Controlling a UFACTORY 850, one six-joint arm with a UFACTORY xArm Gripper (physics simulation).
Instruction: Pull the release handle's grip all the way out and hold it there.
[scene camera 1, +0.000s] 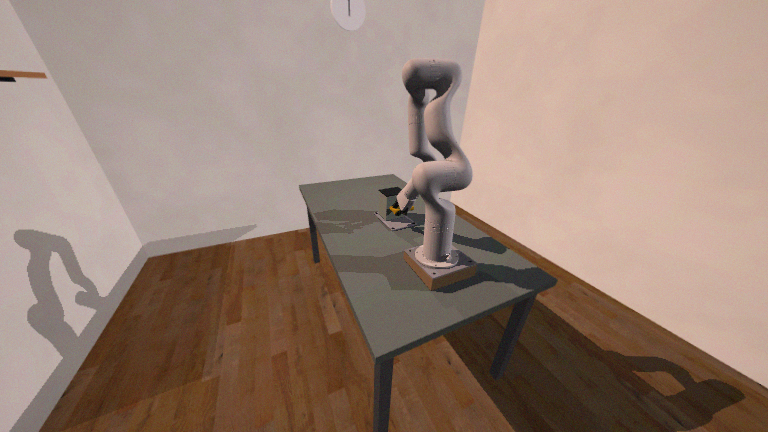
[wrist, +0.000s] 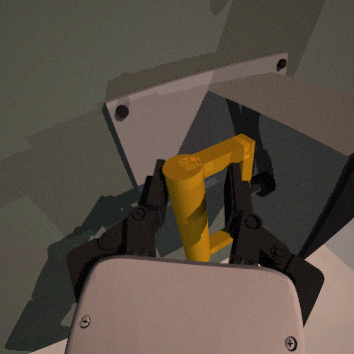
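Note:
The release handle's yellow grip (scene camera 1: 394, 210) (wrist: 189, 210) is a round bar joined by two arms to a rear crosspiece, in front of a dark box-shaped housing (scene camera 1: 389, 191) (wrist: 305, 120). My gripper (scene camera 1: 398, 209) (wrist: 196, 173) is partly open around the bar. In the wrist view its left finger is close beside the bar, while a gap shows between the bar and the right finger, which is inside the handle's loop. The grip stands out from the housing; a short dark rod end (wrist: 265, 184) shows behind it. The lower end of the bar is hidden by the gripper body.
The housing stands on a pale base plate (scene camera 1: 397, 226) (wrist: 155, 112) with dark bolts, on the grey-green table (scene camera 1: 357, 300). The arm's base block (scene camera 1: 437, 276) stands nearer the table's front end. Shadows of the arm fall across the table.

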